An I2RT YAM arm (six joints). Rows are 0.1 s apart.
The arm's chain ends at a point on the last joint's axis. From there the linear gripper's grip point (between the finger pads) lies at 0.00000 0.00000 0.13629 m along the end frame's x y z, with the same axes.
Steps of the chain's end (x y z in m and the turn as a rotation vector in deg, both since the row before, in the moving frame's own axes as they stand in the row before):
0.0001 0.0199 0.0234 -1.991 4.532 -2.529
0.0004 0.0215 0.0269 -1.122 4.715 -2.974
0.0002 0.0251 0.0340 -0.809 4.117 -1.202
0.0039 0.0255 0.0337 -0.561 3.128 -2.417
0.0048 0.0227 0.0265 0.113 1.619 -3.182
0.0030 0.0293 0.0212 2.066 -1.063 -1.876
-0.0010 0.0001 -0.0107 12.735 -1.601 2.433
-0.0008 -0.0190 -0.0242 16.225 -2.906 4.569
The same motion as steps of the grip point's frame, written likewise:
0.0110 0.0244 0.0229 -1.991 4.532 -2.529
0.0117 0.0239 0.0264 -1.122 4.715 -2.974
0.0100 0.0269 0.0336 -0.809 4.117 -1.202
0.0114 0.0267 0.0335 -0.561 3.128 -2.417
0.0086 0.0223 0.0264 0.113 1.619 -3.182
0.0004 0.0244 0.0211 2.066 -1.063 -1.876
-0.0041 -0.0300 -0.0141 12.735 -1.601 2.433
-0.0061 -0.0573 -0.0298 16.225 -2.906 4.569

